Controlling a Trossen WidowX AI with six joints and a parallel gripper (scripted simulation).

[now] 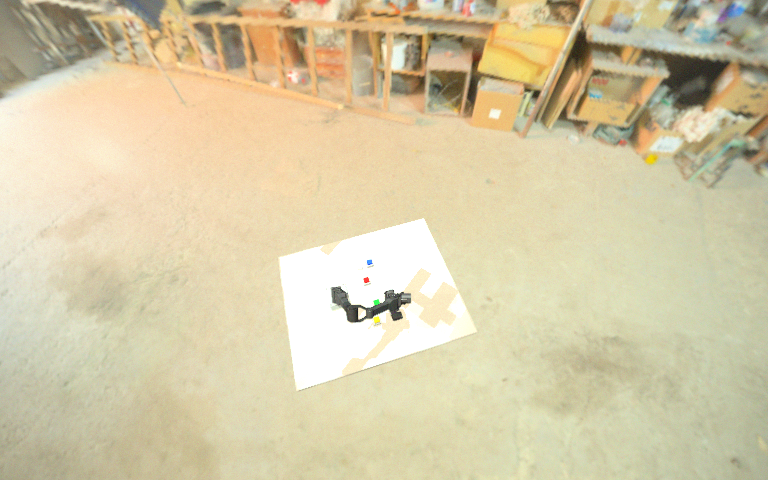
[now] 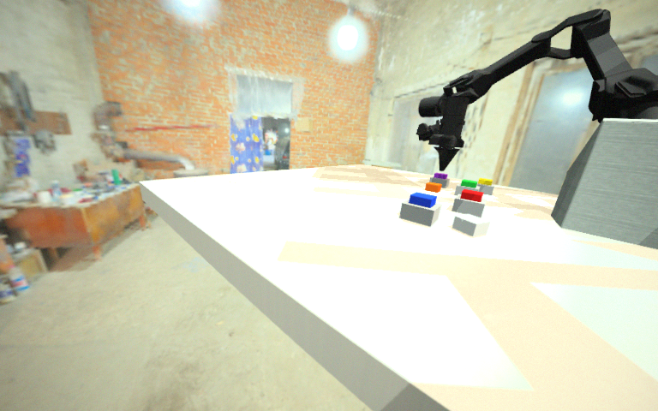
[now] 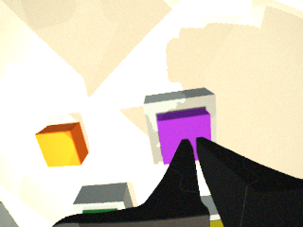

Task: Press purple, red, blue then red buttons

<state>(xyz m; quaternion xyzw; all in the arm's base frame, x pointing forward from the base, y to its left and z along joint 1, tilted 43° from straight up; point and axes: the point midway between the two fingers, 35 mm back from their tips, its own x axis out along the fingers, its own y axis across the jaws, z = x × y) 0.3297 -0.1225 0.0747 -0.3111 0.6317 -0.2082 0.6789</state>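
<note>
The purple button lies 10 mm below my gripper tip. The rest, counted from my gripper tip: yellow button: 110 mm behind, 40 mm to the right, 10 mm below; red button: 240 mm to the left, 140 mm behind, 10 mm below; green button: 90 mm behind, 70 mm to the left, 10 mm below.
</note>
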